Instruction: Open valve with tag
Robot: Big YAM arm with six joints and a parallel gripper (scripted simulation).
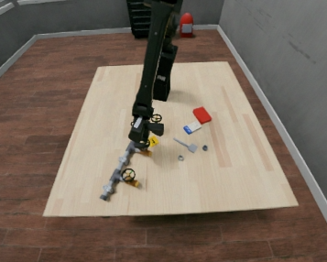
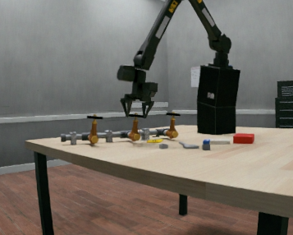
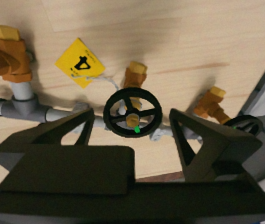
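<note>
The yellow tag lies 90 mm behind my hand, 30 mm to the left of it and 120 mm below it. The rest, counted from my hand: blue-and-white block 180 mm behind, 300 mm to the left, 110 mm below; then grey flat tool 50 mm behind, 250 mm to the left, 110 mm below; then grey part 20 mm behind, 360 mm to the left, 110 mm below.
</note>
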